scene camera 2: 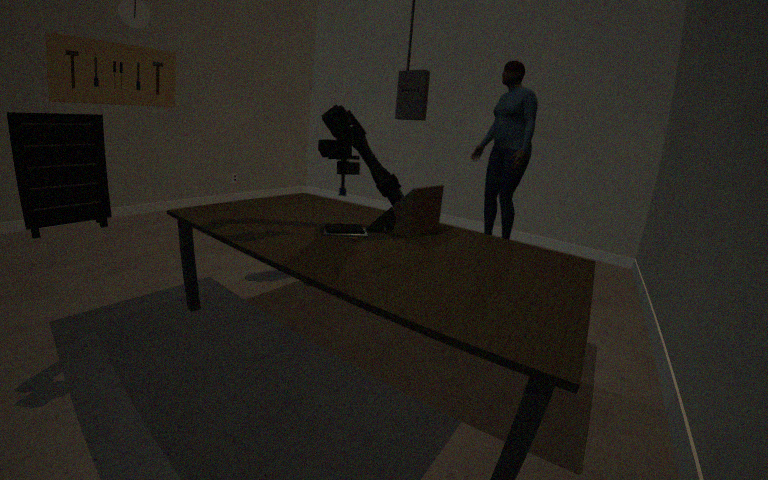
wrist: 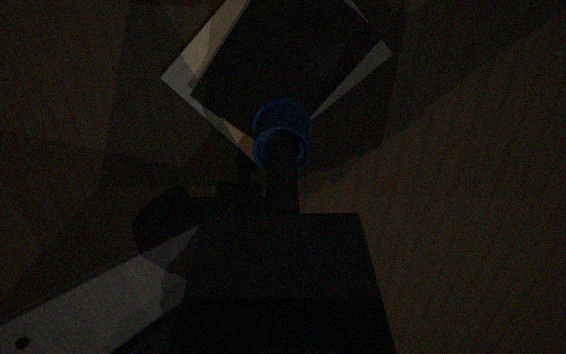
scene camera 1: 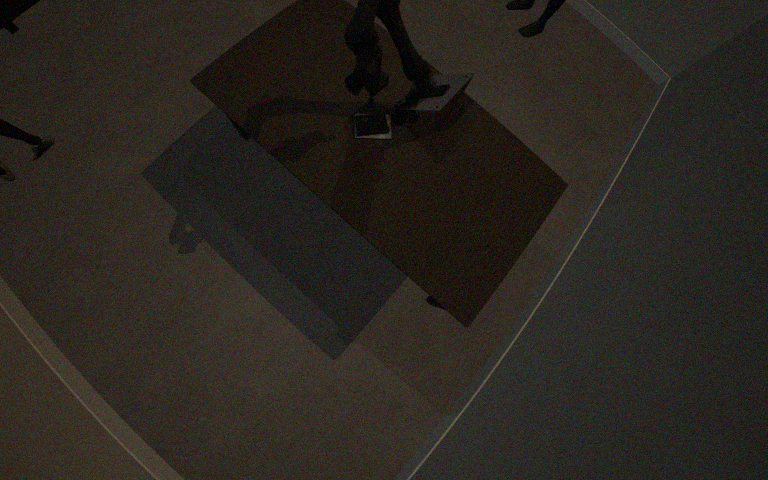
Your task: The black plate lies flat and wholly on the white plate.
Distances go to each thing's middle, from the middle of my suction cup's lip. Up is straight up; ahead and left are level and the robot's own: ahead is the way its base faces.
I see my suction cup 10 mm to the right of the black plate point(wrist: 306, 57) and 140 mm above it.
